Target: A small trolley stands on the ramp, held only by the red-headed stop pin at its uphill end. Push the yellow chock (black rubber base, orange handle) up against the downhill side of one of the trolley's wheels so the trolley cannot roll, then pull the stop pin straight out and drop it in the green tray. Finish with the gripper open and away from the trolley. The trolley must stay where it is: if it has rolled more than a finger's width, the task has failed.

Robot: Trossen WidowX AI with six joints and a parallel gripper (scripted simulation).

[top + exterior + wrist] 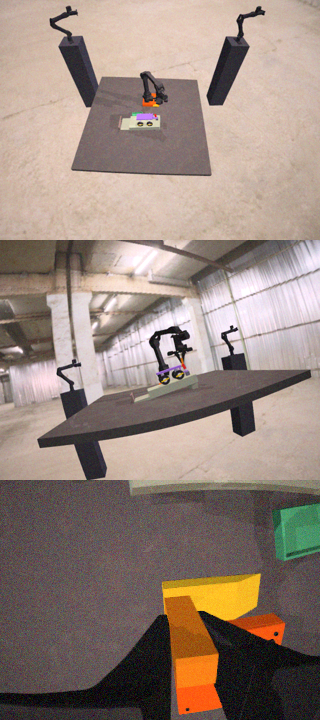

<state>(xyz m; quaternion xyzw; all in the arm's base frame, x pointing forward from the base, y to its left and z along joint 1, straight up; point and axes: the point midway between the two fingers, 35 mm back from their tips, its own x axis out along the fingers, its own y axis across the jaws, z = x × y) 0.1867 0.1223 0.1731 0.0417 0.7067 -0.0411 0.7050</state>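
The yellow chock lies 20 mm to the right of my gripper tip and 10 mm below it. Also, from my gripper tip: purple trolley: 140 mm to the right, 140 mm ahead, 60 mm below; then brown bar: 410 mm to the right, 140 mm below, 120 mm ahead; then red-headed stop pin: 130 mm ahead, 40 mm below, 30 mm to the right.
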